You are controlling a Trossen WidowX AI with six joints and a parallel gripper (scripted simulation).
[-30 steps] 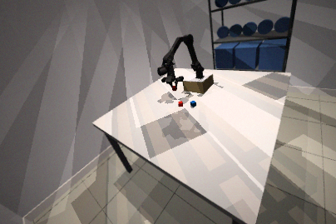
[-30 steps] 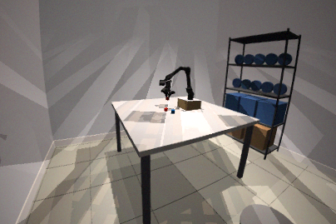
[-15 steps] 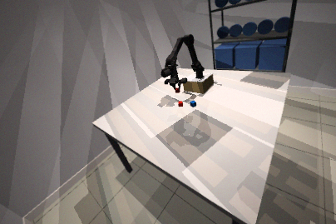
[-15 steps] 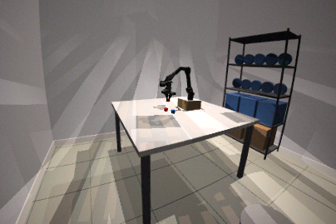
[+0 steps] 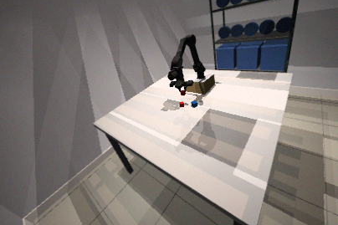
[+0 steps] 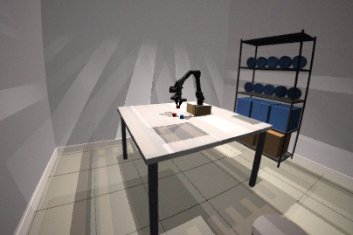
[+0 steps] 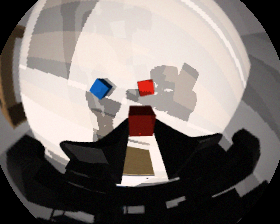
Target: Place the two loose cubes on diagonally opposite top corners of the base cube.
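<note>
The blue cube is 100 mm to the left of my gripper tip, 90 mm below it and 10 mm behind it.
</note>
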